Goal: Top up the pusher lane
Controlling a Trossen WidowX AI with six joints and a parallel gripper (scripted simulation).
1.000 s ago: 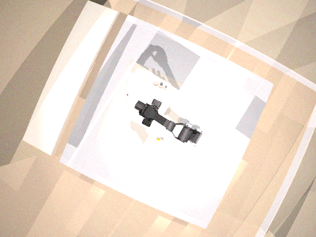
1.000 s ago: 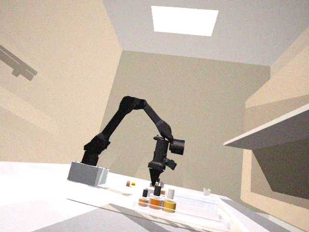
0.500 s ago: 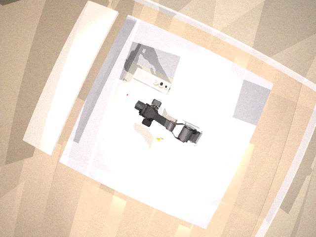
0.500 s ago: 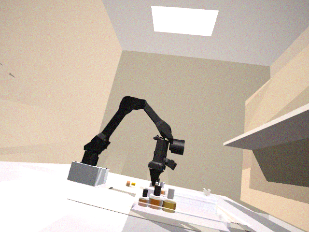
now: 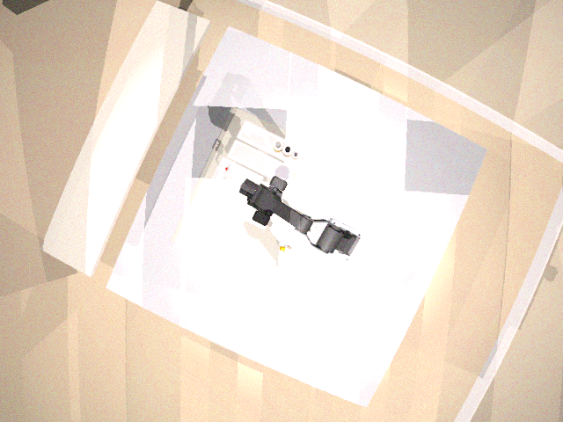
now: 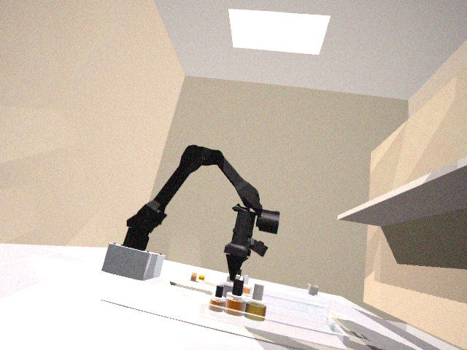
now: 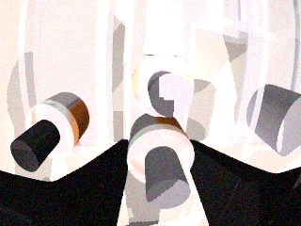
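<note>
My gripper tip is now 13 cm to the left of the grey-white cylinder, 2 cm above it and 1 cm past it.
</note>
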